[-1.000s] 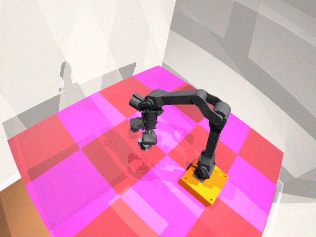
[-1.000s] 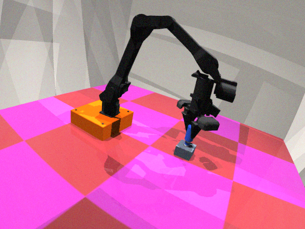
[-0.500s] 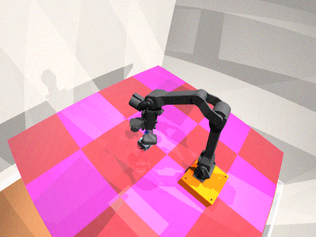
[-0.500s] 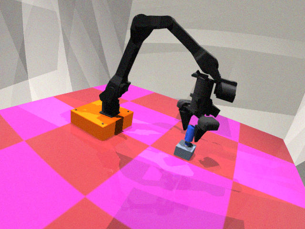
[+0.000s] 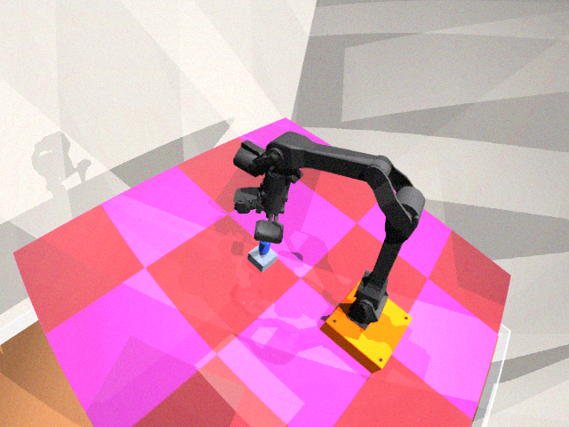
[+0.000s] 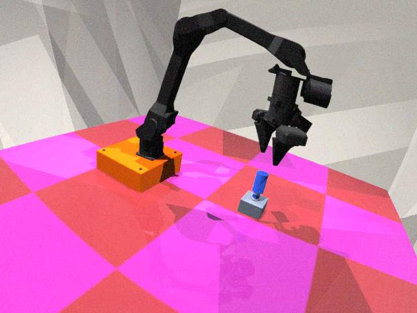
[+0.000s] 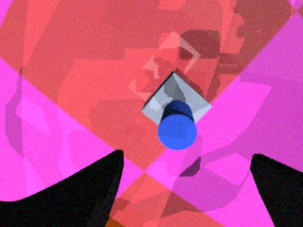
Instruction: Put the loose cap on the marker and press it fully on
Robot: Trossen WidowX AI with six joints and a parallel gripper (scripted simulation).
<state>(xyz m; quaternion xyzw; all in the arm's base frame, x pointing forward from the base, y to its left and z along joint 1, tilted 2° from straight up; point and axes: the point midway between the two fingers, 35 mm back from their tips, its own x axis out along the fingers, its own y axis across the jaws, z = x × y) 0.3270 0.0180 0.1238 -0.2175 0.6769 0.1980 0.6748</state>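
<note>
My gripper tip is now 7 cm above the blue cap.
</note>
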